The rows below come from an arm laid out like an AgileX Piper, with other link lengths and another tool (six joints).
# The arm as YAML. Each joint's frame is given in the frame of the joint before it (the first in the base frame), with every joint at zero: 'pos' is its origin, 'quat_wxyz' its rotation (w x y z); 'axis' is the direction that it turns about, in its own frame. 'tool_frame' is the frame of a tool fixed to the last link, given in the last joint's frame.
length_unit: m
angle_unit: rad
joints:
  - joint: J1
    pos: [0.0, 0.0, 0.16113]
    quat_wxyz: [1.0, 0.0, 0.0, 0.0]
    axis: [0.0, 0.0, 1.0]
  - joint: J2
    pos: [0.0, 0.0, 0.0]
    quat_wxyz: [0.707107, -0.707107, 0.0, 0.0]
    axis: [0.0, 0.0, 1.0]
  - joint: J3
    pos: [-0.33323, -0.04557, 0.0]
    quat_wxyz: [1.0, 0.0, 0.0, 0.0]
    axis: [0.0, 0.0, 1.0]
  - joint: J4
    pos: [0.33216, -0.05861, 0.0]
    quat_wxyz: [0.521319, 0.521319, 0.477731, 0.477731]
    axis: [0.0, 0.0, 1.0]
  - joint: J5
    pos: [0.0, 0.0, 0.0]
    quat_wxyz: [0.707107, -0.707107, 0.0, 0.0]
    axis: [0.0, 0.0, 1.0]
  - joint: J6
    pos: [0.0, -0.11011, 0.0]
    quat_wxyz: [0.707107, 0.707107, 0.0, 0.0]
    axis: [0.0, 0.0, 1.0]
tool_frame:
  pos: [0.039, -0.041, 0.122]
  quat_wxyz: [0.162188, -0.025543, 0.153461, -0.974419]
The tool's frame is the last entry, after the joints.
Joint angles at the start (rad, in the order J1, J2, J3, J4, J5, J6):
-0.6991 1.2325 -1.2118 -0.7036 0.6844 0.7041
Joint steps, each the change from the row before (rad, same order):
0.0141 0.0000 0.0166 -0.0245 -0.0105 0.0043
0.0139 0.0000 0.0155 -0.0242 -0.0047 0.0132
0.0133 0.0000 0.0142 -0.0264 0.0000 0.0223
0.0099 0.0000 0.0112 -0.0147 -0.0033 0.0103
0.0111 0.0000 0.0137 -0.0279 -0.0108 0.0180
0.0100 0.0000 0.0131 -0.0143 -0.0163 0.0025
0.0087 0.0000 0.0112 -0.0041 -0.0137 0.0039
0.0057 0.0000 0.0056 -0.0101 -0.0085 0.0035
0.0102 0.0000 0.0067 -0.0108 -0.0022 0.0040
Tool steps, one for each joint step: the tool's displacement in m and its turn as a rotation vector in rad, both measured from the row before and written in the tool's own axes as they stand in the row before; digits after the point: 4 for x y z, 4 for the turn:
-0.0043 -0.0038 0.0008 0.0072 0.0105 -0.0257
-0.0049 -0.0030 0.0004 0.0030 0.0056 -0.0173
-0.0048 -0.0020 0.0003 -0.0013 0.0034 -0.0096
-0.0040 -0.0025 0.0001 0.0034 0.0020 -0.0103
-0.0026 -0.0035 0.0004 0.0068 0.0114 -0.0119
-0.0032 -0.0051 0.0001 0.0152 0.0084 -0.0171
-0.0042 -0.0051 -0.0002 0.0153 0.0003 -0.0082
-0.0009 -0.0029 -0.0002 0.0083 0.0063 -0.0079
-0.0024 -0.0031 -0.0009 0.0063 0.0033 -0.0115

